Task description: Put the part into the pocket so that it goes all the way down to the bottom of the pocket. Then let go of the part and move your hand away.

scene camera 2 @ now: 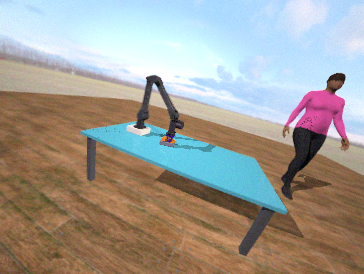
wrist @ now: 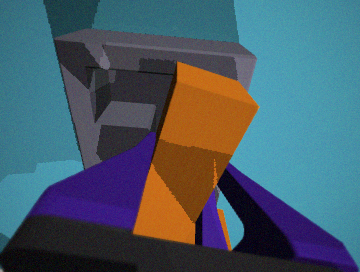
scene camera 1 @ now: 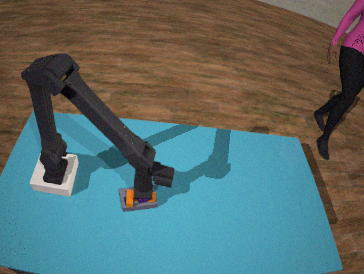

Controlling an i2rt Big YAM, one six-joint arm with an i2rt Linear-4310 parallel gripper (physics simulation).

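Where they show: gripper, between the fingertips: (scene camera 2: 169,141) (wrist: 178,147) (scene camera 1: 142,198); arm's base, origin of its link: (scene camera 2: 139,127) (scene camera 1: 55,171).
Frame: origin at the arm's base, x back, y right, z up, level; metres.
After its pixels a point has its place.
Observation:
The orange part (scene camera 1: 130,197) {x -0.332, y 0.072, z 0.014 m} (wrist: 200,115) {x -0.417, y 0.045, z 0.010 m} is held between the purple fingers of my gripper (scene camera 1: 143,199) {x -0.378, y 0.050, z -0.022 m} (scene camera 2: 170,136) {x -0.378, y 0.050, z -0.022 m} (wrist: 178,147) {x -0.378, y 0.050, z -0.022 m}, which is shut on it. The grey block with the pocket (scene camera 1: 124,207) (scene camera 2: 168,145) (wrist: 80,117) lies on the table directly below. In the wrist view the part's long orange piece slants across the right side of the block, turned relative to its walls, with its upper end near the far wall. The pocket's left portion shows uncovered, with a raised step inside. The part hides the rest, and how deep its underside sits cannot be seen.
The blue table (scene camera 1: 225,225) {x -0.718, y 0.130, z -0.057 m} (scene camera 2: 225,172) {x -0.923, y 0.175, z -0.057 m} carries the block and the arm's white base (scene camera 1: 51,188) {x 0.001, y 0.077, z -0.012 m} (scene camera 2: 138,131) {x -0.043, y 0.075, z -0.019 m}, left of the block in scene camera 1. A person in a pink top (scene camera 1: 355,30) (scene camera 2: 320,112) is beyond the table's right end. Arm shadows cross the table.

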